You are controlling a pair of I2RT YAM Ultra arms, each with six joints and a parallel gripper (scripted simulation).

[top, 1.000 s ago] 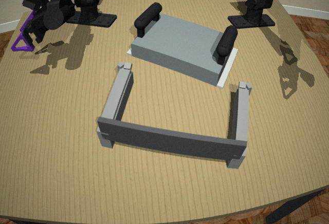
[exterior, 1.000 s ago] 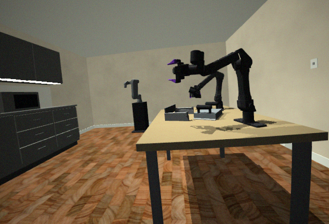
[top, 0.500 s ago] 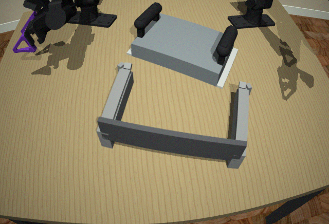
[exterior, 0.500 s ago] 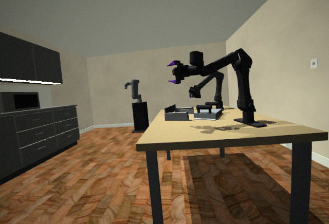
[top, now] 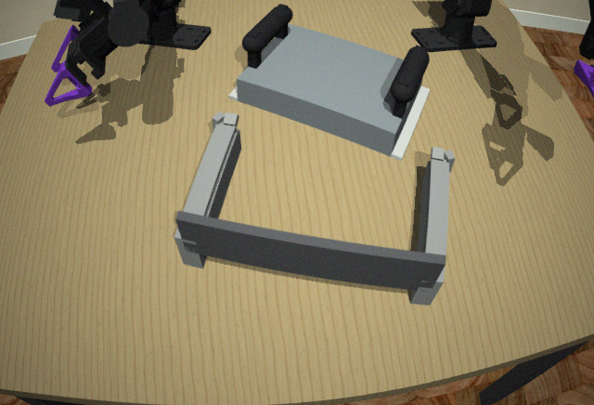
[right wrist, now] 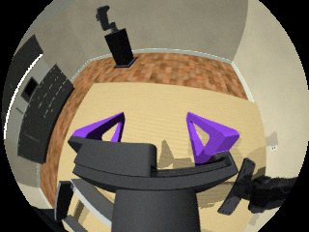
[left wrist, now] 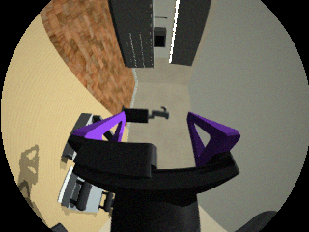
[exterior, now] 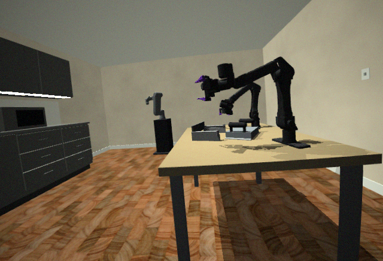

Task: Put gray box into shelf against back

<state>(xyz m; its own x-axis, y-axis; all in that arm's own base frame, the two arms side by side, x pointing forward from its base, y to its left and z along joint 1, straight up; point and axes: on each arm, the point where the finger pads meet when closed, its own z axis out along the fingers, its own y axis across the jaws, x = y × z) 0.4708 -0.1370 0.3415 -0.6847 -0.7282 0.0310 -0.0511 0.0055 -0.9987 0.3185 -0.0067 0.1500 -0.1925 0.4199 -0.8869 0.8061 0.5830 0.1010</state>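
The gray box is 440 mm to the left of my right hand, 110 mm behind it and 100 mm below it. From my right hand the other things lie so: dark back plate: 390 mm to the left, 240 mm ahead, 80 mm below.
My left hand is 30 cm past the gray box, 29 cm above it and 28 cm to the left of it. From my left hand the other things lie so: dark back plate: 33 cm to the right, 27 cm below, 5 cm ahead.
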